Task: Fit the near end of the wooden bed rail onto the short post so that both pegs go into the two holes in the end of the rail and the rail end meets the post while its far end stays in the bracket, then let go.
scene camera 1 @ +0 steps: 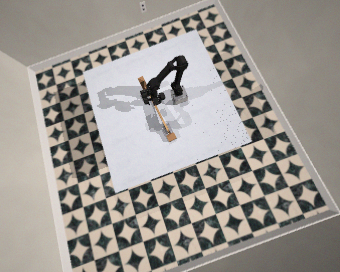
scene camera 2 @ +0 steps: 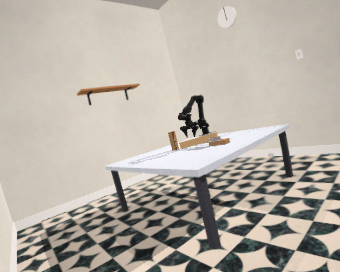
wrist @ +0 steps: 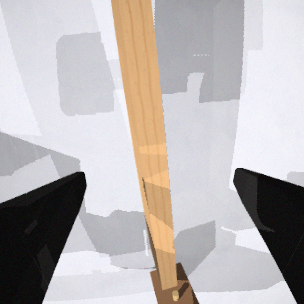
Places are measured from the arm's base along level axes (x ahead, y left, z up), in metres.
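Pixels of known places: gripper, fingertip midpoint: (scene camera 2: 191,137) (wrist: 160,177); arm's base at its link origin: (scene camera 1: 178,92) (scene camera 2: 206,133).
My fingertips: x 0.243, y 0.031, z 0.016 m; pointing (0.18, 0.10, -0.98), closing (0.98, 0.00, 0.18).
Ahead of a thing's pixels: the offset from my fingertips to its top centre. "spot": to the spot under its first point. Level surfaces: height alone.
The wooden rail (scene camera 1: 162,119) (scene camera 2: 197,140) (wrist: 145,115) runs between the short post (scene camera 1: 141,79) (scene camera 2: 173,140) (wrist: 161,296) and the wooden block {dx -0.035, dy +0.281, dz -0.060 m} (scene camera 1: 171,136) (scene camera 2: 220,142) with the grey bracket. Its far end is at the bracket; how deep it sits is too small to tell. In the wrist view the near end lies close by the post, and a pale peg {spot: dx +0.031, dy -0.183, dz -0.041 m} (wrist: 175,295) shows just beyond it. Whether the pegs are in the holes cannot be told. My gripper (scene camera 1: 153,99) (scene camera 2: 190,133) (wrist: 160,177) is open and empty above the rail, one finger on each side in the wrist view.
The white table {dz -0.096 m} (scene camera 1: 125,165) (scene camera 2: 150,162) carries the parts and the arm's base (scene camera 1: 179,96), which stands beside the rail. Arm shadows fall across the table top. A wooden shelf (scene camera 2: 108,89) hangs on the wall, away from the table.
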